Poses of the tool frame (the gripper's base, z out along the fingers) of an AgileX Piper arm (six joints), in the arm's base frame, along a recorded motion.
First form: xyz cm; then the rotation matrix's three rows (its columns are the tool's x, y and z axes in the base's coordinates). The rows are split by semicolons.
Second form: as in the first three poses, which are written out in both.
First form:
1: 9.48 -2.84 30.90; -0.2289 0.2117 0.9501; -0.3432 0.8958 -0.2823; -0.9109 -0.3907 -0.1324
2: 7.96 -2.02 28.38; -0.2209 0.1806 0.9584; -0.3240 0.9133 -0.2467; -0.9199 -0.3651 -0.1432
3: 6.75 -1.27 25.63; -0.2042 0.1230 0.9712; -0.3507 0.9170 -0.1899; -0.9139 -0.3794 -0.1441
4: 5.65 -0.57 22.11; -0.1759 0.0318 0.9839; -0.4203 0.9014 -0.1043; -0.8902 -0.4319 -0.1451
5: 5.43 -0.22 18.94; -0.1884 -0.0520 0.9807; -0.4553 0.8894 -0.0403; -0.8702 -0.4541 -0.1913
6: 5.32 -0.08 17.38; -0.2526 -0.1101 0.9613; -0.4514 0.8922 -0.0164; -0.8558 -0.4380 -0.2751
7: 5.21 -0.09 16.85; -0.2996 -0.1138 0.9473; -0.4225 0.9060 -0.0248; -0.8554 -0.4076 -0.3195
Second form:
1: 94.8 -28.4 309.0; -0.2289 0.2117 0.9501; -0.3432 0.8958 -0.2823; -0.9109 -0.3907 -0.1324
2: 79.6 -20.2 283.8; -0.2209 0.1806 0.9584; -0.3240 0.9133 -0.2467; -0.9199 -0.3651 -0.1432
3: 67.5 -12.7 256.3; -0.2042 0.1230 0.9712; -0.3507 0.9170 -0.1899; -0.9139 -0.3794 -0.1441
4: 56.5 -5.7 221.1; -0.1759 0.0318 0.9839; -0.4203 0.9014 -0.1043; -0.8902 -0.4319 -0.1451
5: 54.3 -2.2 189.4; -0.1884 -0.0520 0.9807; -0.4553 0.8894 -0.0403; -0.8702 -0.4541 -0.1913
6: 53.2 -0.8 173.8; -0.2526 -0.1101 0.9613; -0.4514 0.8922 -0.0164; -0.8558 -0.4380 -0.2751
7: 52.1 -0.9 168.5; -0.2996 -0.1138 0.9473; -0.4225 0.9060 -0.0248; -0.8554 -0.4076 -0.3195
